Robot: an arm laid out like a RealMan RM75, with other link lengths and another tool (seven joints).
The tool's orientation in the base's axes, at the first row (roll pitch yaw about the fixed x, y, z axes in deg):
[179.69 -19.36 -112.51]
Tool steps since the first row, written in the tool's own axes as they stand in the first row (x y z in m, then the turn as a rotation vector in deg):
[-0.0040 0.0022 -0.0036 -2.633 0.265 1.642]
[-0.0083 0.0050 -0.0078 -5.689 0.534 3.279]
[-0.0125 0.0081 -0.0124 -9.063 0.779 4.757]
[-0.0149 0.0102 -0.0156 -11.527 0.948 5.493]
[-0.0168 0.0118 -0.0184 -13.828 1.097 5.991]
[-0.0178 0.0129 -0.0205 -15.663 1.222 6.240]
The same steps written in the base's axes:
[-0.0001 0.0054 0.0021 0.490 1.897 -2.421]
[-0.0006 0.0115 0.0046 1.129 4.166 -4.977]
[-0.0013 0.0178 0.0076 1.927 6.752 -7.488]
[-0.0020 0.0217 0.0098 2.564 8.740 -8.999]
[-0.0024 0.0248 0.0119 3.192 10.652 -10.231]
[-0.0028 0.0267 0.0135 3.706 12.223 -11.073]

